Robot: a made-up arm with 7 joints.
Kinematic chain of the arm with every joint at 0, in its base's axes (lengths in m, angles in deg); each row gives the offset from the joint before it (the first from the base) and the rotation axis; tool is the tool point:
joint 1: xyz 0 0 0.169 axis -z
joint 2: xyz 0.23 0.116 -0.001 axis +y
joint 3: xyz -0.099 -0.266 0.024 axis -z
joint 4: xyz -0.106 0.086 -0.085 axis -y
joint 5: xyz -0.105 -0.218 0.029 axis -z
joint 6: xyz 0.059 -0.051 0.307 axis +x
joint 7: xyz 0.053 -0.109 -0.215 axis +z
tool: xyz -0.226 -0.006 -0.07
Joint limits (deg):
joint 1: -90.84..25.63
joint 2: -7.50..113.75
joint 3: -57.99..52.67
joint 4: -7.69..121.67
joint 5: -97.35..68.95
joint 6: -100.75..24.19
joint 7: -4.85..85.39
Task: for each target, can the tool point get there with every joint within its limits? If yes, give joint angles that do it. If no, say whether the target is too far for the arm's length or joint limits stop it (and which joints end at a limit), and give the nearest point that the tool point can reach.
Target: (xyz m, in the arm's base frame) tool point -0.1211 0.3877 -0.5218
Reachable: no: joint limits stop it (at a limit: joint 1, joint 2, joint 3, joint 5, joint 6) | nearest point -0.1619 0.3511 -0.4940 | short by 0.061 m
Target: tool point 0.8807 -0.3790 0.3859
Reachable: yes | joints -43.36 51.39 -42.51 23.75 8.70 -60.98 45.21
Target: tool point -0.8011 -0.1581 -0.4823
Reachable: no: joint limits stop it (at a limit: joint 1, joint 2, joint 5, joint 6, joint 7) | nearest point -0.7184 -0.1614 -0.4201 | short by 0.104 m
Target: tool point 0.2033 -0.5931 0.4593
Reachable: yes | joints -9.34 44.33 -14.44 99.60 -53.14 -19.97 50.20
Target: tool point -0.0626 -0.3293 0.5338
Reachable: yes | joints -67.83 52.34 43.05 42.66 34.59 -18.96 8.20
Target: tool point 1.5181 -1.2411 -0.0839
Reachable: no: too far | nearest point 0.8948 -0.7316 0.1114 | short by 0.828 m
